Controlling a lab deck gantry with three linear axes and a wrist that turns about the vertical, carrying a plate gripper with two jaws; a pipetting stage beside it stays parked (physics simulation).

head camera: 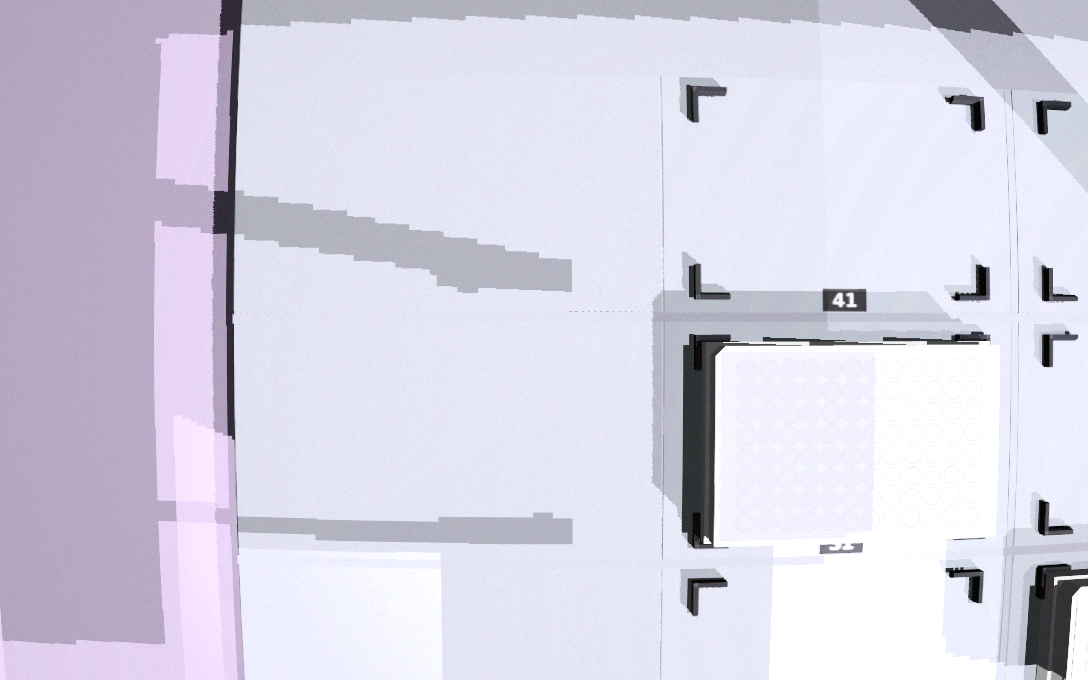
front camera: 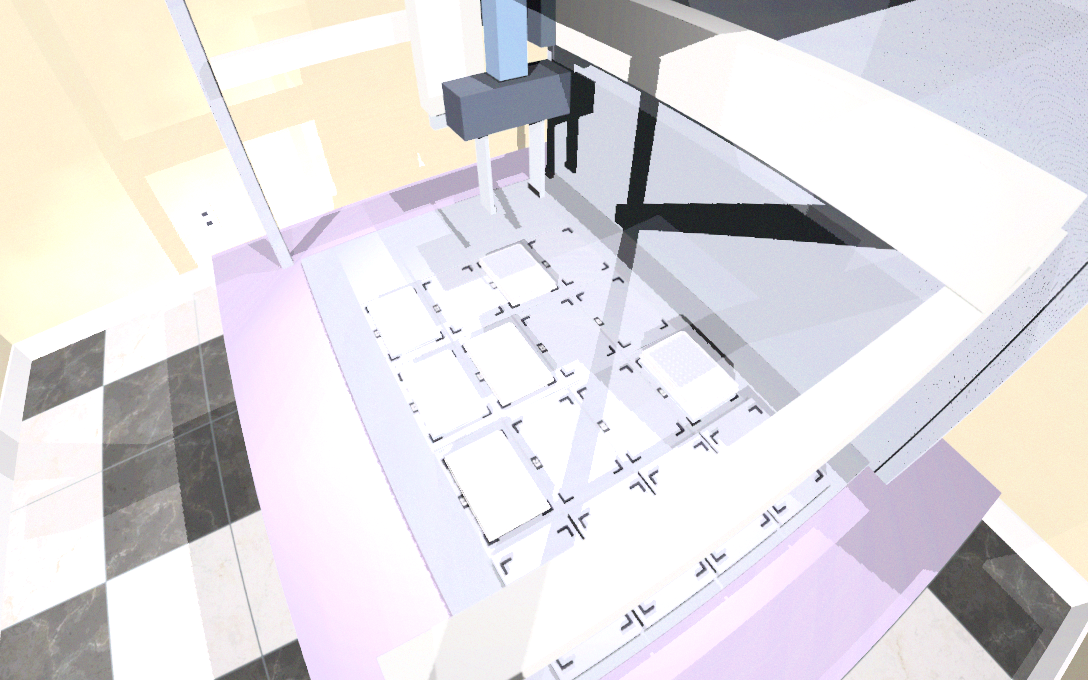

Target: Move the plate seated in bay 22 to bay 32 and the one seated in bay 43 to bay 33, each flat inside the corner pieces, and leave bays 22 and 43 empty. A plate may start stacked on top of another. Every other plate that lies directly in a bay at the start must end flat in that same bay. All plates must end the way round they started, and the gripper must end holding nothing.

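Frame: origin at the robot's base, x ahead, y left, z up, level; centimetres.
Seen in the pictures: gripper, fingertip midpoint: (front camera: 512, 199); robot's base, link origin: (front camera: 367, 308).
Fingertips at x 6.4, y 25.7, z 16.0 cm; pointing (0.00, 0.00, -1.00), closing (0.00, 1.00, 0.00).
Offsets run from my fingertips to a thing's top centre. "pt": to the spot under its first point.
My gripper (front camera: 514, 202) is open and empty, raised over the back left of the deck, beyond the bays. It does not show in the head view. One white plate {dx +16.4, dy -10.7, dz -14.6 cm} (front camera: 511, 362) sits in bay 22; its corner {pt dx +10.7, dy -8.7, dz -14.6 cm} (head camera: 1079, 633) shows at the lower right of the head view. Another white plate {dx +32.8, dy +10.7, dz -13.3 cm} (front camera: 688, 373) sits in bay 43, among its corner pieces. Bay 32 {pt dx +15.4, dy +3.0, dz -16.0 cm} (front camera: 579, 324) holds no plate; part of its left side shows in the head view. Bay 33 {pt dx +30.7, dy +0.1, dz -16.0 cm} (front camera: 621, 400) holds no plate. A white plate with dark sides {dx +0.0, dy +0.0, dz -14.6 cm} (front camera: 517, 273) (head camera: 850, 441) sits in bay 31.
Other white plates stand in bay 11 {pt dx +1.0, dy -21.1, dz -14.6 cm} (front camera: 405, 319), bay 12 {pt dx +17.0, dy -21.1, dz -14.6 cm} (front camera: 445, 390) and bay 13 {pt dx +33.8, dy -21.3, dz -14.6 cm} (front camera: 499, 485). Bay 41 {pt dx -0.4, dy +10.8, dz -16.0 cm} (head camera: 834, 192) holds no plate. The parked pipetting stage (front camera: 442, 60) hangs beside the gripper. A slanted post of the frame (front camera: 236, 144) rises at the left.
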